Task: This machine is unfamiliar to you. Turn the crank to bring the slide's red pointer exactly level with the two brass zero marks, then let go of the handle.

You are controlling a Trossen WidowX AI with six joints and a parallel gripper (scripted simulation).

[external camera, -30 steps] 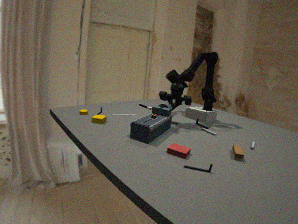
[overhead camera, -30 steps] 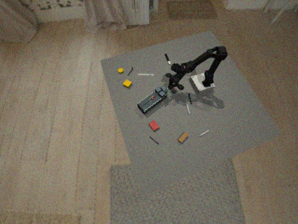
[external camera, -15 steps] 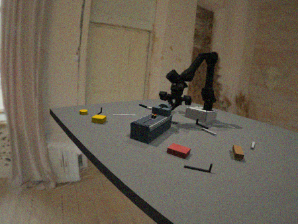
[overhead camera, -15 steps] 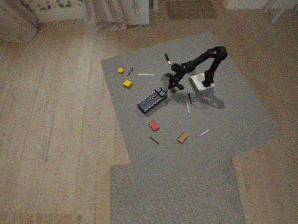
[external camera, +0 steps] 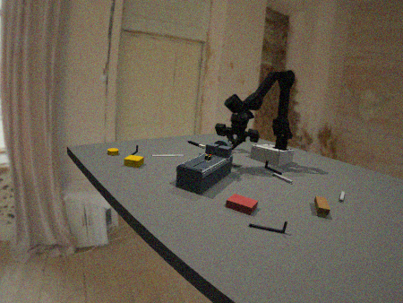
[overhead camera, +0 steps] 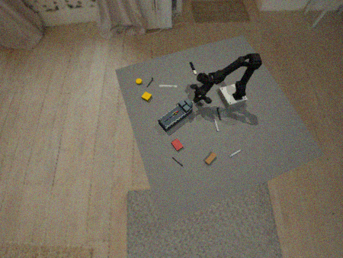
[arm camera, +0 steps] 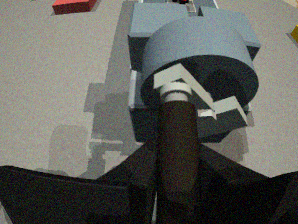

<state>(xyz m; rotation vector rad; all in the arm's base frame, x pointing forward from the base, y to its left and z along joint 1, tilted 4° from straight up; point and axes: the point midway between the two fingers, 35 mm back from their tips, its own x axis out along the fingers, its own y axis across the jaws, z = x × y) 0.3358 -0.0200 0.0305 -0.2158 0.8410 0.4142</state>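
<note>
The dark handle lies 1 cm behind my gripper tip, 1 cm to the right of it and 3 cm above it. Round my gripper tip: red pointer: 14 cm ahead, 5 cm to the left, 1 cm below; yellow block: 34 cm ahead, 18 cm to the right, 7 cm below; red block: 19 cm ahead, 27 cm to the left, 8 cm below.
</note>
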